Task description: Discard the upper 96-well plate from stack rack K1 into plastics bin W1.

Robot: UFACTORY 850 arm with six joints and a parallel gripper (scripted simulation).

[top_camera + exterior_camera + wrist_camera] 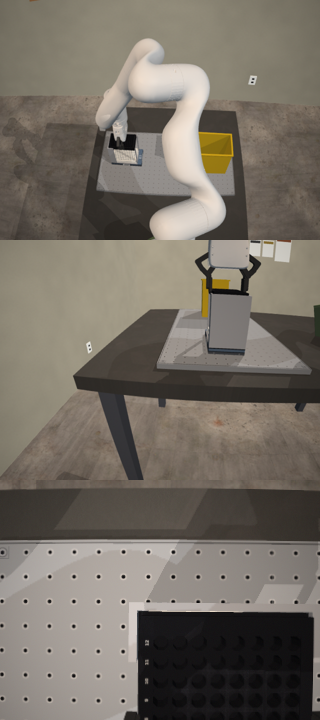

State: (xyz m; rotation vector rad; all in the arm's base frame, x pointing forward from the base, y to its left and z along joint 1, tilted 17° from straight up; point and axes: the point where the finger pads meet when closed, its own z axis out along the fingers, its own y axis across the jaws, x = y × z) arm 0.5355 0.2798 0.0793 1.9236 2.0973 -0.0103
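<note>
The yellow plastics bin W1 lies 10 mm ahead of my hand, 440 mm to the right of it and 70 mm below it. Also, from my hand: grey rack wall 70 mm to the left, 70 mm below; then white 96-well plate 130 mm below; then black 96-well plate 10 mm below.
</note>
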